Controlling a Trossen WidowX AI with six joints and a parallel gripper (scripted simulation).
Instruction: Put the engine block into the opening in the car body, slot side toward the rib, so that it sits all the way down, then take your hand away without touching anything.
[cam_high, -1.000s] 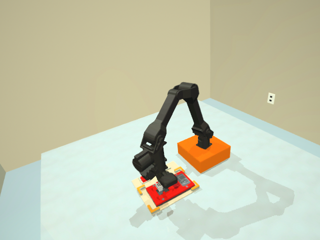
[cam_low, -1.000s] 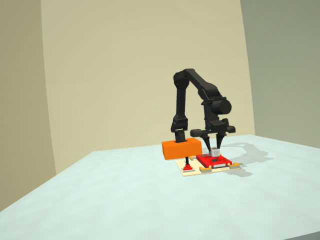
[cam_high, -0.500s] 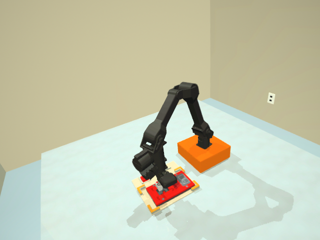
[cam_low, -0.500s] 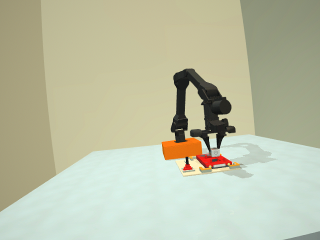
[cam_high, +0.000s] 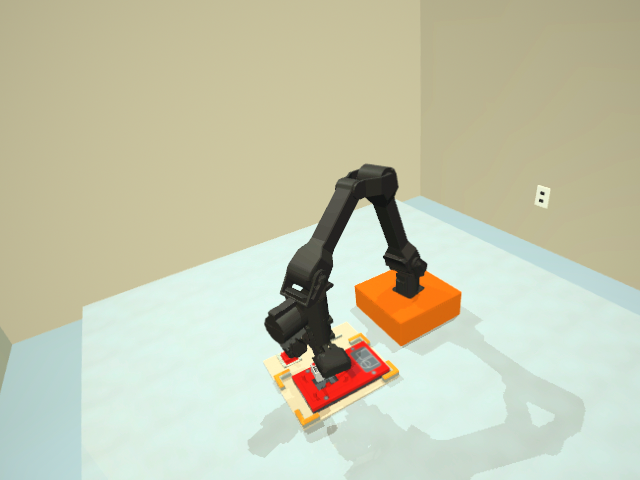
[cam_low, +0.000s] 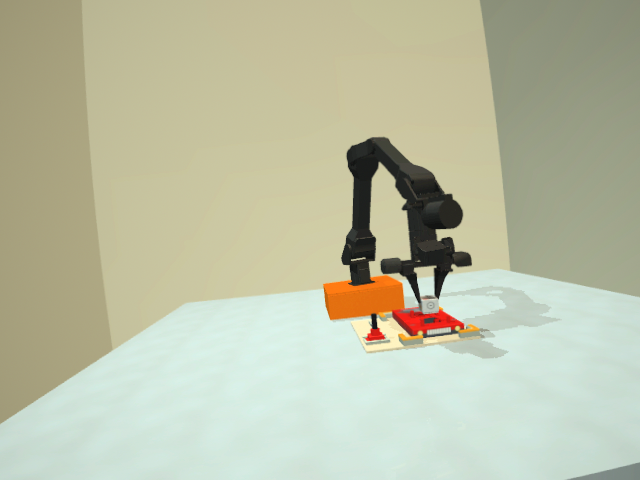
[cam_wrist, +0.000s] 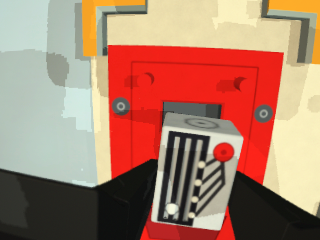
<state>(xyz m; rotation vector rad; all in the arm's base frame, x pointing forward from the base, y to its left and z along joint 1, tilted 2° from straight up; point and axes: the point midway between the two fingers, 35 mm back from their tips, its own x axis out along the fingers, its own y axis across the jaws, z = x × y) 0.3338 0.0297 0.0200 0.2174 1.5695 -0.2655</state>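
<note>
The engine block is 1 cm below my gripper tip. Round my gripper tip: black post: 1 cm ahead, 13 cm to the right, 3 cm below.
</note>
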